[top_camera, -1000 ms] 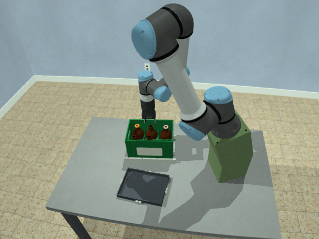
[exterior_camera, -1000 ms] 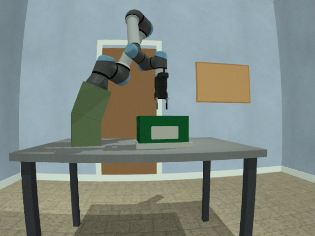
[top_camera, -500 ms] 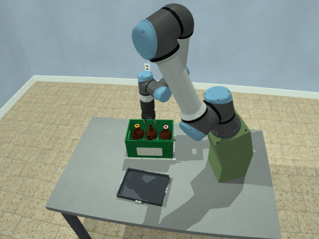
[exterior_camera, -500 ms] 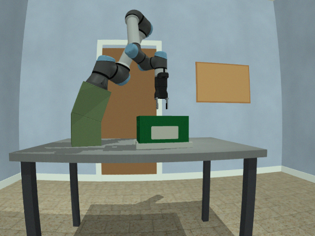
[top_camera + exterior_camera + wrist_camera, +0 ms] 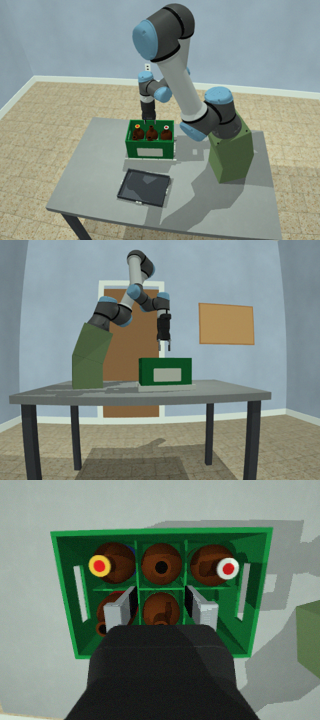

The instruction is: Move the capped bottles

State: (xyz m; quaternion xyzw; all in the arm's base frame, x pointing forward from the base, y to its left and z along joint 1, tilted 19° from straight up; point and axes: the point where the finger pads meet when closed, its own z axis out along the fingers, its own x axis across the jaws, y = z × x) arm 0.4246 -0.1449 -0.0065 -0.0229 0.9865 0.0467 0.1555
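Now: hand 15 cm above the green crate and 2 cm to the right of it. Also, from my hand: dark grey tray: 30 cm to the left, 22 cm below.
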